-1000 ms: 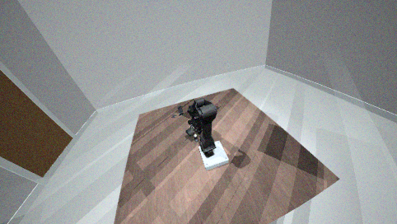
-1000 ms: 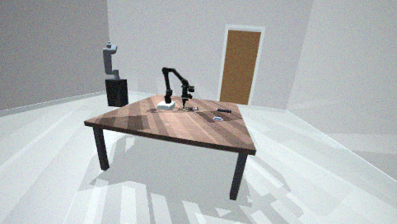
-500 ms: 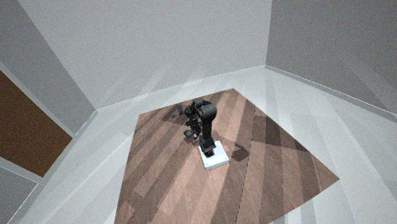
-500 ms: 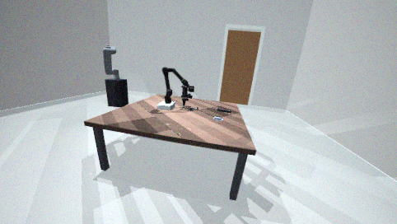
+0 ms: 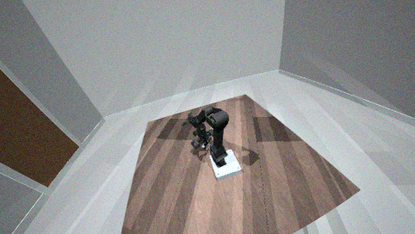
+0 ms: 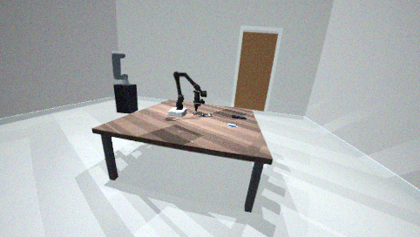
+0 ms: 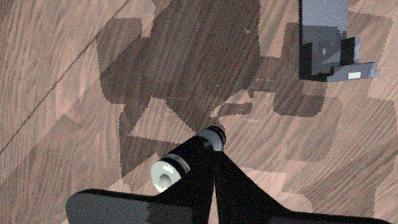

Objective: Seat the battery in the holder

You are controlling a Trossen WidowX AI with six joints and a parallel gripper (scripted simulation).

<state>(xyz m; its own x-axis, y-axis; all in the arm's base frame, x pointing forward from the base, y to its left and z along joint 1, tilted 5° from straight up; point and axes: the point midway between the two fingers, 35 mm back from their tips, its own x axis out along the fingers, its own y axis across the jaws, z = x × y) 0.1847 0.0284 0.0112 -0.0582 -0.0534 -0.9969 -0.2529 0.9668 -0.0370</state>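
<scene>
The battery is 1 cm behind my gripper tip, 1 cm to the left of it and 1 cm below it.
</scene>
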